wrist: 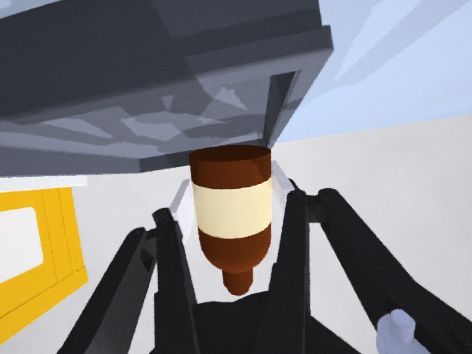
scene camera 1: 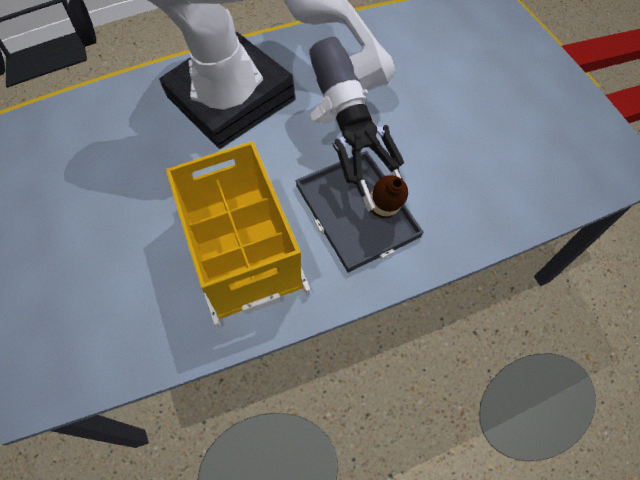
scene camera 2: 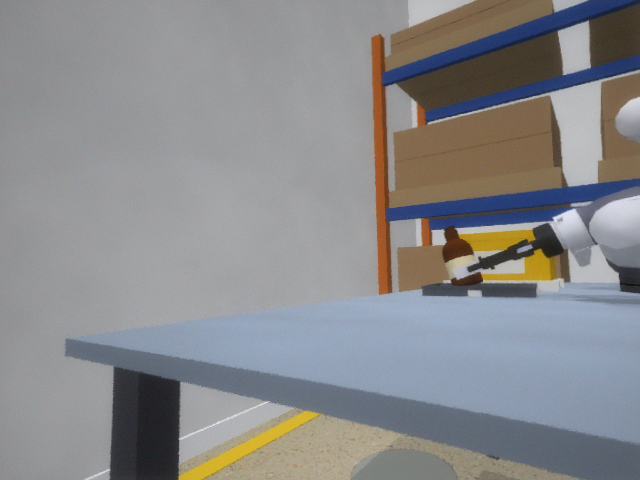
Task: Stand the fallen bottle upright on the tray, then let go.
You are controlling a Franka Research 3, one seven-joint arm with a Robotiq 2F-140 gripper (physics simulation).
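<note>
The brown bottle (scene camera 1: 391,195) (scene camera 2: 457,251) (wrist: 232,212) with a cream label is held neck up but leans, its neck tilted away from the arm in scene camera 2. Its base is low over the dark grey tray (scene camera 1: 356,250) (scene camera 2: 509,290) (wrist: 210,75), near the tray's right edge in scene camera 1. Whether the base touches the tray floor is hidden by the rim. My gripper (scene camera 1: 383,188) (scene camera 2: 464,271) (wrist: 231,182) is shut on the bottle, with one pale fingertip on each side of the label. It reaches in at a downward slant.
A yellow divided crate (scene camera 1: 290,268) (scene camera 2: 546,258) (wrist: 65,225) stands beside the tray, on its left in scene camera 1. The arm's black base (scene camera 1: 219,131) is behind the crate. White clips sit on the table at the tray and crate edges. A shelf rack (scene camera 2: 380,155) with boxes stands beyond the table.
</note>
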